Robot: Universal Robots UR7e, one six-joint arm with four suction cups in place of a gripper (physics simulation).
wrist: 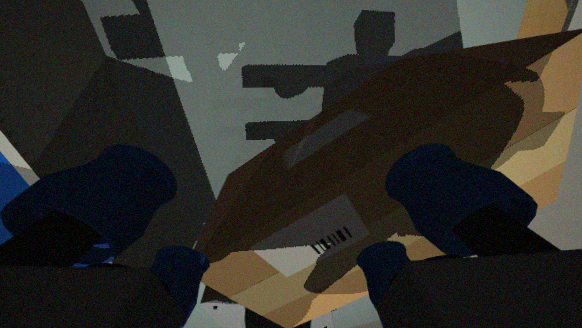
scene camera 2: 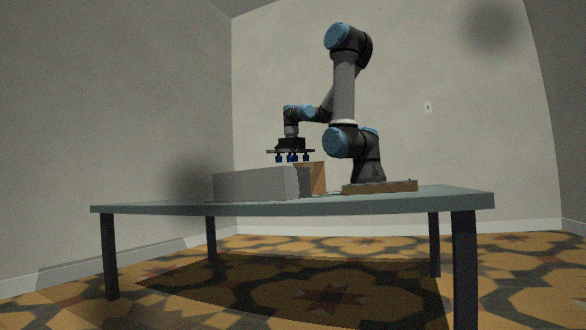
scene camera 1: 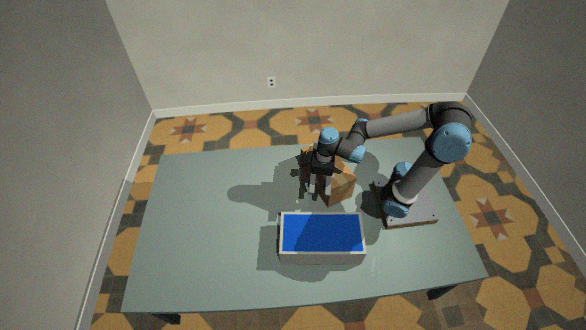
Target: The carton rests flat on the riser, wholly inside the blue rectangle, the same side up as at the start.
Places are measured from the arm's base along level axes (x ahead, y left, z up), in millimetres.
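Pixels of known places: hand, its tool point: (wrist: 283,226) (scene camera 2: 292,161); arm's base, origin of its link: (scene camera 2: 368,182).
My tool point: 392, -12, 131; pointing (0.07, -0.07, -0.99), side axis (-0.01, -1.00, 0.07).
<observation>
Ahead of a thing's pixels: the offset from my tool point to its middle, as dx, dy, dz.
A brown carton @(-36, -87, -92) (scene camera 1: 342,191) (scene camera 2: 318,177) (wrist: 260,200) stands upright on the table behind the riser, turned at an angle to it. The wrist view shows a barcode label and a pale strip on it, with much of it in shadow. The grey riser @(-27, +280, -110) (scene camera 1: 322,259) (scene camera 2: 250,185) has a blue rectangle @(-27, +280, -51) (scene camera 1: 322,232) on top, with no carton on it. My gripper (scene camera 1: 320,185) (scene camera 2: 292,158) (wrist: 281,200) is open, suction off. Its blue cups hang low beside and partly over the carton. The arm hides part of the carton in scene camera 1; the riser hides part in scene camera 2.
The arm's base stands on a plate (scene camera 1: 412,218) (scene camera 2: 380,187) to the right of the carton and riser. The table (scene camera 1: 200,260) (scene camera 2: 400,201) bears them all. The riser's near side faces the table's front edge.
</observation>
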